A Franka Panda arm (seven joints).
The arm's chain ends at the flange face. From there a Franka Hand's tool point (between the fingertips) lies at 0.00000 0.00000 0.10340 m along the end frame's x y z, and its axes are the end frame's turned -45 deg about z.
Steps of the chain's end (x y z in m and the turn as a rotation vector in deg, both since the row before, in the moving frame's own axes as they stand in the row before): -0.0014 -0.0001 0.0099 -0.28 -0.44 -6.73; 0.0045 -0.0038 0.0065 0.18 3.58 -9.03; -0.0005 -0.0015 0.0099 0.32 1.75 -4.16; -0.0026 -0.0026 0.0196 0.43 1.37 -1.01
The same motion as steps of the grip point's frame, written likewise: -0.0018 -0.0012 0.0099 0.11 -0.51 -6.73; 0.0110 0.0044 0.0063 -2.40 2.66 -9.03; 0.0034 0.0003 0.0099 -1.01 1.46 -4.16; 0.0023 -0.0025 0.0196 -0.66 1.27 -1.01
